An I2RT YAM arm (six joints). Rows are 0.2 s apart.
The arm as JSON. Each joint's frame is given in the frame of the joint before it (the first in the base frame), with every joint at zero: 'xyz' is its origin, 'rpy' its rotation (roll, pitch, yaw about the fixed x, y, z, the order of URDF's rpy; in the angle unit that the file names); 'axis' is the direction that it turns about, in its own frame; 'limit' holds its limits. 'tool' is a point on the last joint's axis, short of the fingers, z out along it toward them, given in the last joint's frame.
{
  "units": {
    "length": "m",
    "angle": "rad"
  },
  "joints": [
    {
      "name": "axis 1",
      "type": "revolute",
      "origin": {
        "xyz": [
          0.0,
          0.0,
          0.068
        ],
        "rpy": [
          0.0,
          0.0,
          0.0
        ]
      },
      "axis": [
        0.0,
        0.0,
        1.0
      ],
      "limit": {
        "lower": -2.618,
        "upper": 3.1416
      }
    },
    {
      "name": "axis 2",
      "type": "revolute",
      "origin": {
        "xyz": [
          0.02,
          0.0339,
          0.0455
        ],
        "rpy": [
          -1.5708,
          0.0,
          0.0
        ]
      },
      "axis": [
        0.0,
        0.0,
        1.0
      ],
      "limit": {
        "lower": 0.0,
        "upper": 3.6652
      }
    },
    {
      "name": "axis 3",
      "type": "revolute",
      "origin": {
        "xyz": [
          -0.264,
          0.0,
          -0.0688
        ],
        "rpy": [
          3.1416,
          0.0,
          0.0
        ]
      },
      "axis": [
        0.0,
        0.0,
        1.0
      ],
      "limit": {
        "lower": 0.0,
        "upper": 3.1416
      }
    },
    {
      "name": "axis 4",
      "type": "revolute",
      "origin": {
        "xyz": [
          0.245,
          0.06,
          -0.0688
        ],
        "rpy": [
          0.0,
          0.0,
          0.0
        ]
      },
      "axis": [
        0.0,
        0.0,
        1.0
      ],
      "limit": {
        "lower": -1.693,
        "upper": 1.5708
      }
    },
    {
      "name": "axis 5",
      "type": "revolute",
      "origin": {
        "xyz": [
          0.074,
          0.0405,
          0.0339
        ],
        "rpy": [
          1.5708,
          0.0,
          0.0
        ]
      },
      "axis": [
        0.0,
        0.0,
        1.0
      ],
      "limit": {
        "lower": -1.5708,
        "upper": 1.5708
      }
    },
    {
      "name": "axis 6",
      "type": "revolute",
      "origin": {
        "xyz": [
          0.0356,
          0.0,
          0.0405
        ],
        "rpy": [
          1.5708,
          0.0,
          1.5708
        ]
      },
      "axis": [
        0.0,
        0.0,
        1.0
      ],
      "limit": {
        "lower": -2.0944,
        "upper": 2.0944
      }
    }
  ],
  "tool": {
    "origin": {
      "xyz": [
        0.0,
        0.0,
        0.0
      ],
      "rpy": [
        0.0,
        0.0,
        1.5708
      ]
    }
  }
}
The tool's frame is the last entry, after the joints.
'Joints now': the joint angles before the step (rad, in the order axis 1, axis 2, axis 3, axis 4, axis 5, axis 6). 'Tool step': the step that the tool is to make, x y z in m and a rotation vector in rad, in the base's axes. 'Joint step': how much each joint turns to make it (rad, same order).
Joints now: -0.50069 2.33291 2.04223 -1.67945 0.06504 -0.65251
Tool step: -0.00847 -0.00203 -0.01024 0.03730 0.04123 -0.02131
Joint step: -0.01563 -0.00002 -0.05040 -0.00379 -0.01373 0.00000
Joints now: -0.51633 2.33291 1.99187 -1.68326 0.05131 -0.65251
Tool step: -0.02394 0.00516 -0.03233 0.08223 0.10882 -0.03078
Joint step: -0.02097 -0.01295 -0.18270 0.03433 -0.01908 0.00038
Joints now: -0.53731 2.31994 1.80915 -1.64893 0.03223 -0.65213
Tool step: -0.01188 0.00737 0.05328 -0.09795 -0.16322 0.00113
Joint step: 0.00076 -0.18732 -0.05342 0.05646 0.00077 -0.00001
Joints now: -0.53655 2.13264 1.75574 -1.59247 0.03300 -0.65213
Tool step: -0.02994 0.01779 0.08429 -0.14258 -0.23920 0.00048
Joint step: 0.00000 -0.27124 -0.02250 0.02974 0.00038 -0.00040
